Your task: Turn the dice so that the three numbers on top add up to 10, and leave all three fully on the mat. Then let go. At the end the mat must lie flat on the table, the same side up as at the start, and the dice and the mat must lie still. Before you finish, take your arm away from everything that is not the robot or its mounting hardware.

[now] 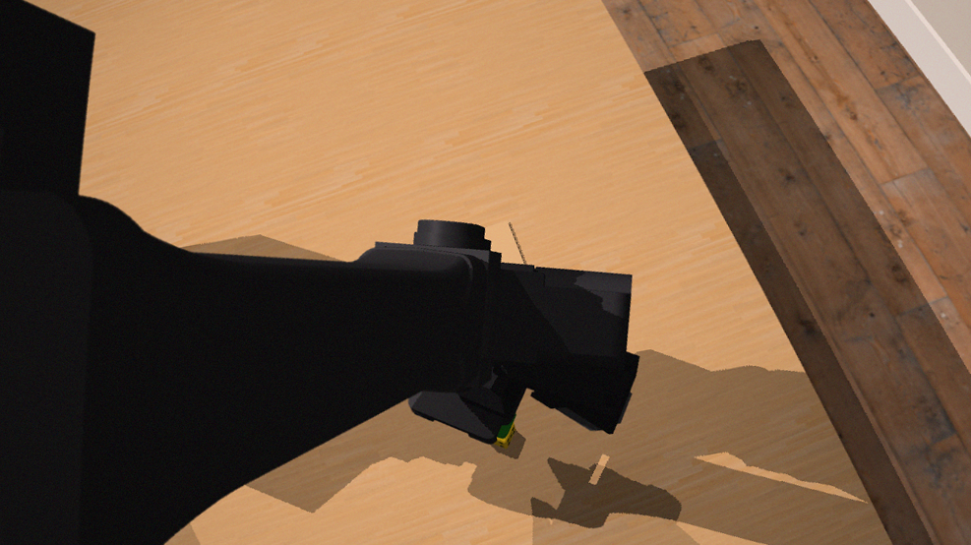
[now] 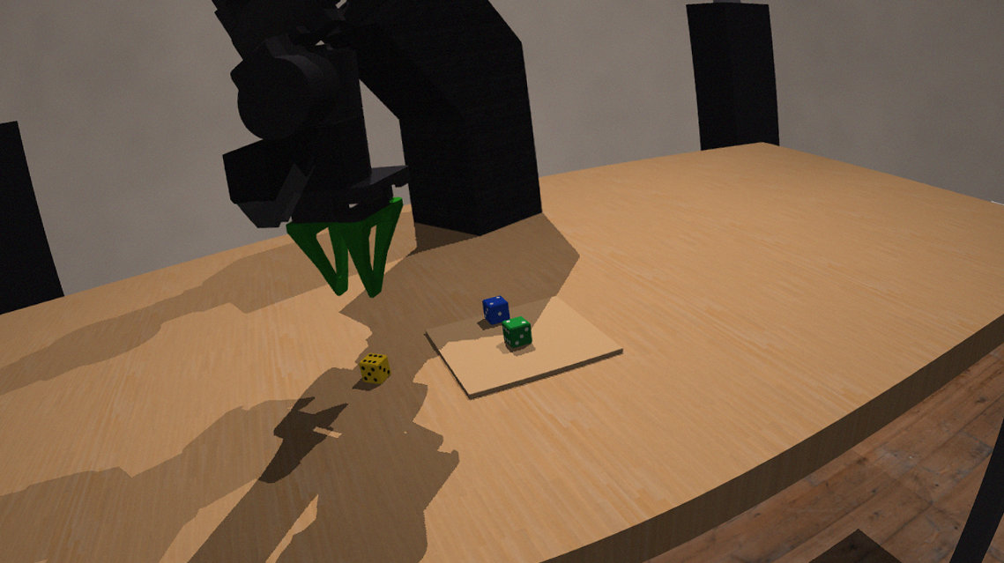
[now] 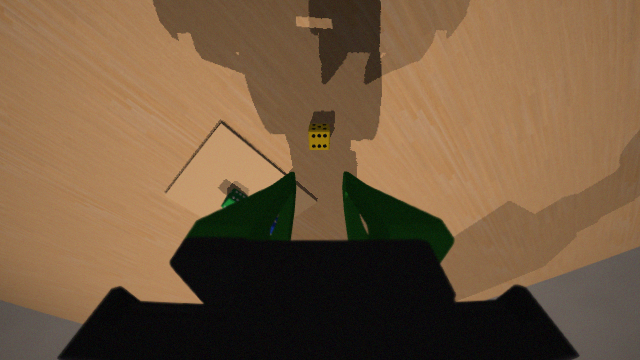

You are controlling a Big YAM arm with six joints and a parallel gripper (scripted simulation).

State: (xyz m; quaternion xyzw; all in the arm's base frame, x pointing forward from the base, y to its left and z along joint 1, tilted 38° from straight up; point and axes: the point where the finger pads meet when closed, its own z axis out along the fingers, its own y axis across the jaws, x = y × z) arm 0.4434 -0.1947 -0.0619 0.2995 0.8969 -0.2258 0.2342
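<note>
Right now the yellow die is 80 mm below my hand. Round my hand: green die (130 mm to the left, 80 mm below, 10 mm ahead); then blue die (130 mm to the left, 80 mm below, 50 mm behind); then tan mat (130 mm to the left, 90 mm below).
</note>
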